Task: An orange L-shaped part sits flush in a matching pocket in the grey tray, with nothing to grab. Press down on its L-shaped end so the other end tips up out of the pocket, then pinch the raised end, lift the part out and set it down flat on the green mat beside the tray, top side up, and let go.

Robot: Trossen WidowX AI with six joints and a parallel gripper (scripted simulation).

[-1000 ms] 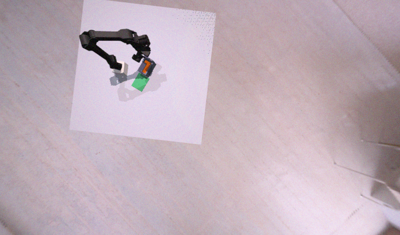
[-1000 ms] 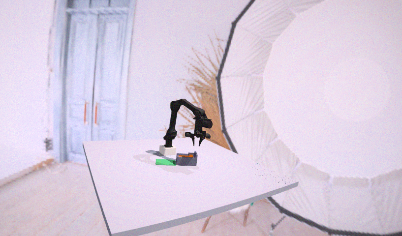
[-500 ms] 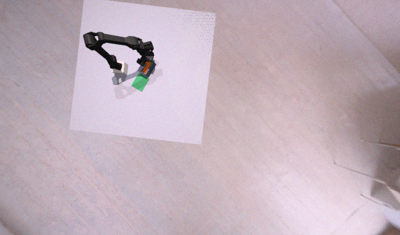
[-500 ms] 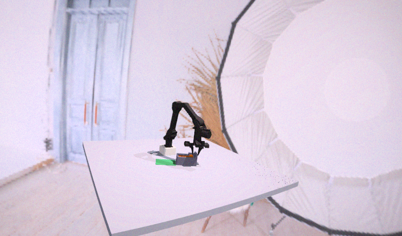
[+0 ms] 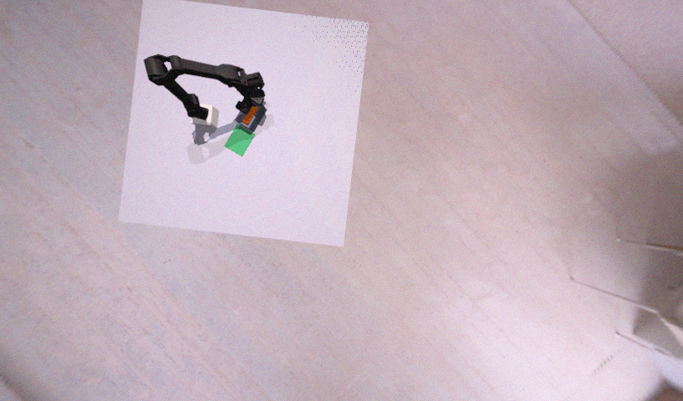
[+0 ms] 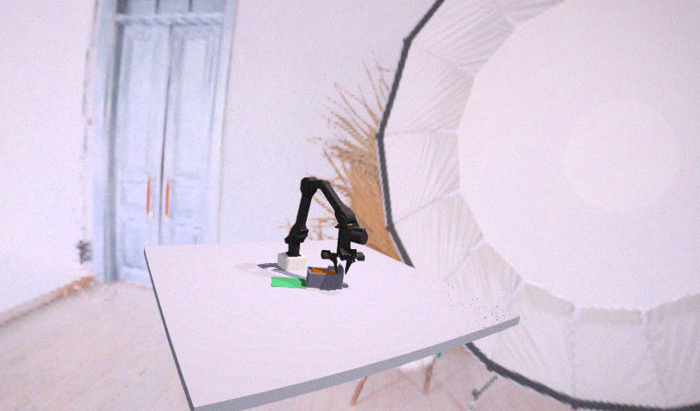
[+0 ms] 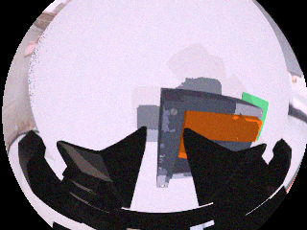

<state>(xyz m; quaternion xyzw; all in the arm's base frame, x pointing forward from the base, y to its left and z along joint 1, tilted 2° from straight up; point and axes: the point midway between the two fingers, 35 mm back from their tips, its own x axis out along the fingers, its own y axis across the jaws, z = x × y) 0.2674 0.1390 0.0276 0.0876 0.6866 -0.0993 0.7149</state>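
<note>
My gripper tip is 20 mm past the orange L-shaped part, 60 mm to the left of it and 10 mm above it. Round my gripper tip: green mat: 70 mm behind, 220 mm to the right, 70 mm below.
</note>
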